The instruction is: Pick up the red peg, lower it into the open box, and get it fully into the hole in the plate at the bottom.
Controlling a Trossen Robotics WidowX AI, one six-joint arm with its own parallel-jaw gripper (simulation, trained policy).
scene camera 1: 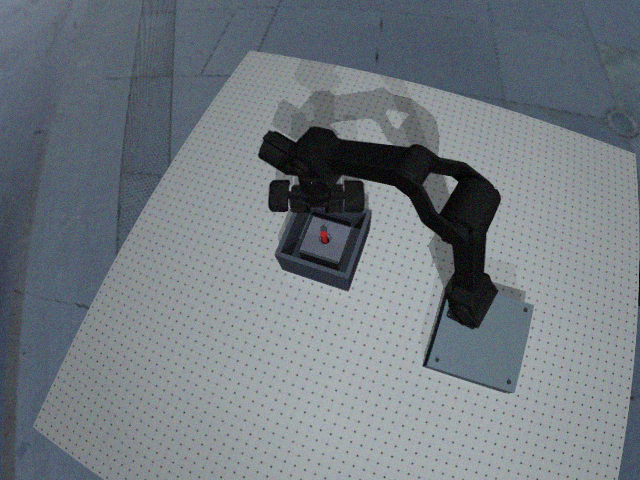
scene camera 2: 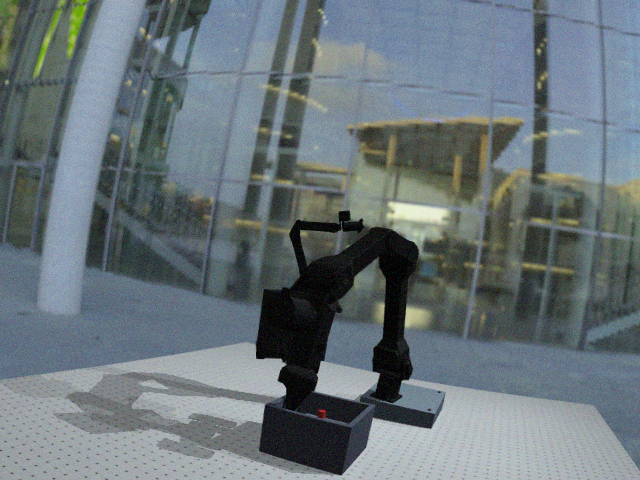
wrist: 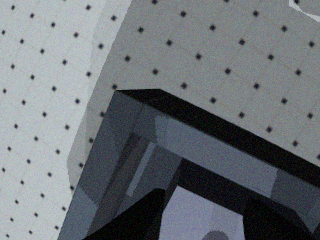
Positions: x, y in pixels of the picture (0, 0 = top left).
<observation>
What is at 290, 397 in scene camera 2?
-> My gripper.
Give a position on a dark box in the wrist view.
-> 145, 133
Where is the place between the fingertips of my gripper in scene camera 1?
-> At 317, 210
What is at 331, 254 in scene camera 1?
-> A grey plate.
</observation>
